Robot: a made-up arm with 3 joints. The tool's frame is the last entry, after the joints. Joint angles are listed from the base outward. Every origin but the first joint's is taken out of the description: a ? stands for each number. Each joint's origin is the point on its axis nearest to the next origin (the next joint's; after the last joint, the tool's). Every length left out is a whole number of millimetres.
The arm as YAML. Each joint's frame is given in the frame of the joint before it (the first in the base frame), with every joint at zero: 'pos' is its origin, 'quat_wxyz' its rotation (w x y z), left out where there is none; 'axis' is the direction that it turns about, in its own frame. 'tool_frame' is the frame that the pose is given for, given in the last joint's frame.
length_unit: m
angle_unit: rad
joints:
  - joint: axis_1
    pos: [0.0, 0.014, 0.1]
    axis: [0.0, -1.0, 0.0]
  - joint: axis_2
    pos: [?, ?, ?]
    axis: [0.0, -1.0, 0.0]
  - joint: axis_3
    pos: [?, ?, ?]
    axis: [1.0, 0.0, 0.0]
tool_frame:
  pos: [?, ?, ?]
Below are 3 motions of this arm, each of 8 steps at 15 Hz.
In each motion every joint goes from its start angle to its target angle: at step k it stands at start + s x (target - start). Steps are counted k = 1, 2, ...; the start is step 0. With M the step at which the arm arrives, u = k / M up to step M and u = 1 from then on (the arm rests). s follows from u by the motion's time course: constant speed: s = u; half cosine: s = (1 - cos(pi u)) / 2; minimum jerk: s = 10 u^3 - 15 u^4 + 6 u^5.
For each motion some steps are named. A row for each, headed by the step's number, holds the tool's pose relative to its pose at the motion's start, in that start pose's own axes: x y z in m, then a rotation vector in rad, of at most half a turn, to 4 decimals.
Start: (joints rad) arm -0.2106 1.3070 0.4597
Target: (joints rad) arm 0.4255 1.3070 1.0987
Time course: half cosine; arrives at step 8
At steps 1, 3, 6, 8:
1: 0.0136 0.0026 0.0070 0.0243 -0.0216 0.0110
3: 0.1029 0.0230 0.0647 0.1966 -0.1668 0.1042
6: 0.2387 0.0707 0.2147 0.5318 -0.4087 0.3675
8: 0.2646 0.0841 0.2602 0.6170 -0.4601 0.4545

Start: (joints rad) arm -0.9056 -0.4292 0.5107
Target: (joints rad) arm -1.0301 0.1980 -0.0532
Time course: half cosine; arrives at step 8
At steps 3, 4, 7, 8:
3: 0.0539 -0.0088 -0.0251 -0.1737 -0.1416 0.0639
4: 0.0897 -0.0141 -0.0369 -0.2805 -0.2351 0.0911
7: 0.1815 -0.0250 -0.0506 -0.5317 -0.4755 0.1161
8: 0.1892 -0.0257 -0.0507 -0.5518 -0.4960 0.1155

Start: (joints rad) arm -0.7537 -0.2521 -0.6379
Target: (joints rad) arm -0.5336 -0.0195 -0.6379
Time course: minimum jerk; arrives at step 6
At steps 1, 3, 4, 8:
1: 0.0049 -0.0014 0.0018 0.0000 -0.0129 -0.0096
3: 0.0661 -0.0241 0.0325 0.0000 -0.1818 -0.1348
4: 0.1012 -0.0428 0.0577 0.0000 -0.2873 -0.2130
8: 0.1245 -0.0583 0.0787 0.0000 -0.3637 -0.2696

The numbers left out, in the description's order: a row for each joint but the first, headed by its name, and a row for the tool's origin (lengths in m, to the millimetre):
axis_2: 0.329 0.0 0.107
axis_3: -0.002 0.0 -0.308
tool: 0.0 0.113 -0.022

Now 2 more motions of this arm.
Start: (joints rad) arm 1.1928 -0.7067 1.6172
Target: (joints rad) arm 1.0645 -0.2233 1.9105
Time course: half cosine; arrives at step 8
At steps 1, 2, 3, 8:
1: 0.0041 -0.0007 0.0013 0.0112 0.0007 0.0135
2: 0.0156 -0.0024 0.0050 0.0429 0.0035 0.0519
3: 0.0327 -0.0049 0.0106 0.0904 0.0100 0.1092
8: 0.1039 -0.0126 0.0343 0.2902 0.0684 0.3497

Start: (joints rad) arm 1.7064 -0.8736 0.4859
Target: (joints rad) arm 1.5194 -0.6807 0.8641
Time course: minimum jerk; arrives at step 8
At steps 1, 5, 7, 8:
1: 0.0010 -0.0001 0.0003 0.0061 -0.0001 0.0000
5: 0.0432 -0.0078 0.0134 0.2741 -0.0035 0.0025
7: 0.0579 -0.0133 0.0169 0.3721 -0.0046 0.0036
8: 0.0588 -0.0137 0.0171 0.3782 -0.0046 0.0037

